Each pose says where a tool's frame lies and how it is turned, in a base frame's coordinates. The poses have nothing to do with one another.
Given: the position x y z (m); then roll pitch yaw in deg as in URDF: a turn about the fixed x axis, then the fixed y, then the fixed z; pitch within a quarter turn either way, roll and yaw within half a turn.
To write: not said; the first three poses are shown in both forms.
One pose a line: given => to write
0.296, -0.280, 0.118, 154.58, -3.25, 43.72 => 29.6, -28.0, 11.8, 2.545, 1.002, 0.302
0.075, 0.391, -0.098, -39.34, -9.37, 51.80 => 7.5, 39.1, -9.8, -0.564, -0.453, 0.810
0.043, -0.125, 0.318, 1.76, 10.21, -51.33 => 4.3, -12.5, 31.8, 0.108, 0.152, -0.896
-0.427, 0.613, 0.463, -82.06, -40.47, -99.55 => -42.7, 61.3, 46.3, -1.598, 0.808, -1.839
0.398, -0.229, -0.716, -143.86, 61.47, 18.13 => 39.8, -22.9, -71.6, -2.342, 0.078, 1.469
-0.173, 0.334, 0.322, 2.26, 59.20, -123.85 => -17.3, 33.4, 32.2, 1.122, 0.550, -1.952
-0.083, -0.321, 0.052, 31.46, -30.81, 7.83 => -8.3, -32.1, 5.2, 0.572, -0.487, 0.278
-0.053, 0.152, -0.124, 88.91, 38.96, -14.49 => -5.3, 15.2, -12.4, 1.564, 0.349, -0.723
